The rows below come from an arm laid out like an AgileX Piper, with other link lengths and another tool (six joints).
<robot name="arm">
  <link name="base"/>
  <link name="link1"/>
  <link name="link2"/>
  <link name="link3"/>
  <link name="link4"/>
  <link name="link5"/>
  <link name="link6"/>
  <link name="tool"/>
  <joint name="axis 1" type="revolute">
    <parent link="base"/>
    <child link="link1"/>
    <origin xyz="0 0 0.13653" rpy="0 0 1.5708"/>
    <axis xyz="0 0 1"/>
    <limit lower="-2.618" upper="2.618"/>
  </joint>
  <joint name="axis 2" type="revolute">
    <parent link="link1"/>
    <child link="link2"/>
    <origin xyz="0 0 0" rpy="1.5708 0 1.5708"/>
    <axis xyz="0 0 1"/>
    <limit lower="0" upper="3.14"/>
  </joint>
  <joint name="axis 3" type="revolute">
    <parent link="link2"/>
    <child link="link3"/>
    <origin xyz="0.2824 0.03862 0" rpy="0 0 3.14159"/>
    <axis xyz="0 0 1"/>
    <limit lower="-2.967" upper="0"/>
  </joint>
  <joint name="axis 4" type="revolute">
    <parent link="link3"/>
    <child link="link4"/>
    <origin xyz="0.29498 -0.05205 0" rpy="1.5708 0 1.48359"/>
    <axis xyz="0 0 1"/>
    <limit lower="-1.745" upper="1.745"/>
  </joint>
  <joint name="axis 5" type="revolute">
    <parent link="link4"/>
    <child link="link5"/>
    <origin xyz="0 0 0" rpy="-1.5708 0 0"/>
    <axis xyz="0 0 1"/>
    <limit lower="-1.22" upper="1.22"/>
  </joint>
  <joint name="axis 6" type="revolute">
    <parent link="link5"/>
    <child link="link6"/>
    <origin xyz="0 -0.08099 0" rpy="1.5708 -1.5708 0"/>
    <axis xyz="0 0 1"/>
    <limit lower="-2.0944" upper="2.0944"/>
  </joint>
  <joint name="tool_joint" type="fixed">
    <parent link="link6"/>
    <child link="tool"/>
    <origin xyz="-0.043 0 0.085" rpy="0.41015 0 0.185"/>
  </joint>
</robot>
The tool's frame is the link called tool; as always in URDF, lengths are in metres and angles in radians.
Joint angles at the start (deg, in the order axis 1, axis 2, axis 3, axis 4, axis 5, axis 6): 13.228, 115.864, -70.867, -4.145, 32.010, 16.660
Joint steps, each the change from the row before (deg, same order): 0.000, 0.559, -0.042, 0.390, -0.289, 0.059; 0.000, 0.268, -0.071, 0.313, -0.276, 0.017; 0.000, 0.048, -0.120, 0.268, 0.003, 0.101; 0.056, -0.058, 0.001, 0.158, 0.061, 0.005; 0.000, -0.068, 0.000, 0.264, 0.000, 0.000; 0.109, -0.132, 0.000, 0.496, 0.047, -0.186; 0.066, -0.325, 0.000, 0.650, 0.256, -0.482; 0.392, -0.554, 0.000, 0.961, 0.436, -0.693; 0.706, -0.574, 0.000, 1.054, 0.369, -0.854; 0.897, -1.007, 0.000, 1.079, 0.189, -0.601; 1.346, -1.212, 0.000, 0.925, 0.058, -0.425; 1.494, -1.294, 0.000, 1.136, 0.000, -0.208; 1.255, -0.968, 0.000, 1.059, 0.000, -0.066
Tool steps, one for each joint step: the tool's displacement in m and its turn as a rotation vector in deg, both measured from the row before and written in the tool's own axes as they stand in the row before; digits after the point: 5 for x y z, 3 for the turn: 0.00021, 0.00005, 0.00425, 0.310, 0.245, 0.298; 0.00057, 0.00048, 0.00176, 0.010, 0.286, 0.178; 0.00058, 0.00018, 0.00001, 0.002, 0.272, 0.243; 0.00061, -0.00042, -0.00020, 0.046, 0.113, 0.047; 0.00043, -0.00023, -0.00030, 0.002, 0.229, 0.148; 0.00158, -0.00069, -0.00049, 0.054, 0.326, 0.007; 0.00154, -0.00094, -0.00181, 0.097, 0.323, -0.125; 0.00451, -0.00224, -0.00283, 0.166, 0.464, -0.469; 0.00711, -0.00288, -0.00257, 0.155, 0.479, -0.900; 0.00950, -0.00296, -0.00565, -0.357, 0.830, -0.961; 0.01312, -0.00379, -0.00667, -0.607, 0.879, -1.403; 0.01473, -0.00447, -0.00673, -0.629, 1.200, -1.267; 0.01235, -0.00408, -0.00443, -0.367, 1.109, -0.890
